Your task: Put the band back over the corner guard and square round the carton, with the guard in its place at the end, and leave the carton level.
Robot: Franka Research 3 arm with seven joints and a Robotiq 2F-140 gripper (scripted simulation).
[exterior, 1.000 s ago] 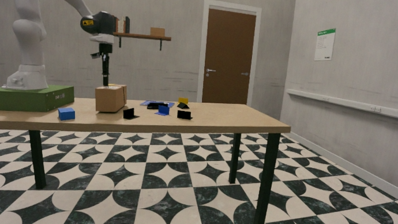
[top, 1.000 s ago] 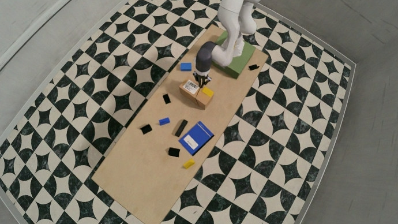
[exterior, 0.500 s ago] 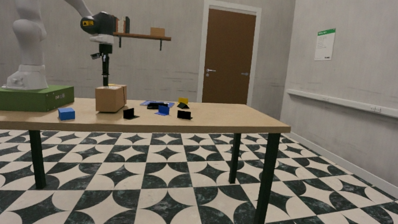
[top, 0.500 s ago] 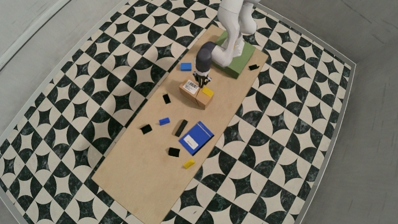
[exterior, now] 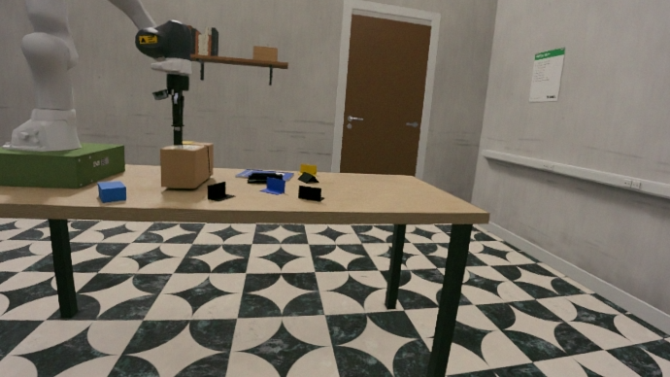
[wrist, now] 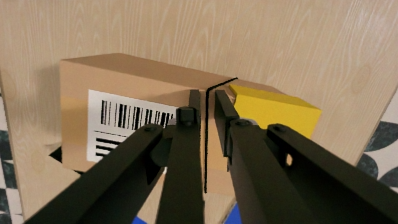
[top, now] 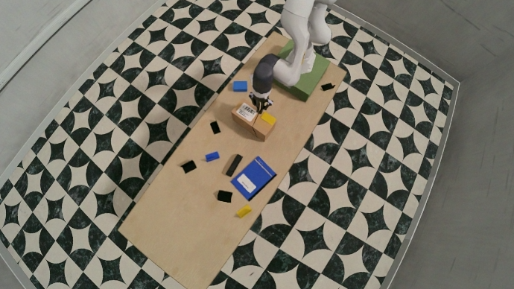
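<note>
My gripper is now 60 mm to the right of the yellow corner guard and 40 mm above it. From my hand the other things lie so: blue guard: 350 mm ahead, 110 mm to the right, 160 mm below; then black bar: 320 mm ahead, 20 mm to the left, 150 mm below; then blue block: 130 mm behind, 220 mm to the right, 160 mm below.
</note>
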